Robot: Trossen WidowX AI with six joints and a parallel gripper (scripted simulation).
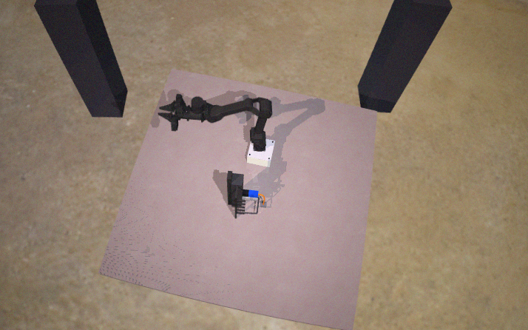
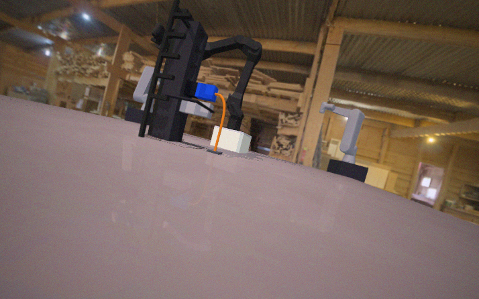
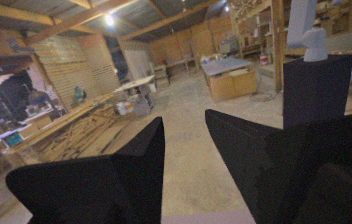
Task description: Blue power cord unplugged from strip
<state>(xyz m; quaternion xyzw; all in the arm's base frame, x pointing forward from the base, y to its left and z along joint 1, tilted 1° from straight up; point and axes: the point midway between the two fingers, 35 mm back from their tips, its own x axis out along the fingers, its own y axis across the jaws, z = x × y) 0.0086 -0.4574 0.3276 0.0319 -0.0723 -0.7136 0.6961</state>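
The blue plug lies 440 mm to the left of my gripper tip, 300 mm ahead of it and 260 mm below it. Round my gripper tip: black ladder-like rack (380 mm ahead, 370 mm to the left, 260 mm below).
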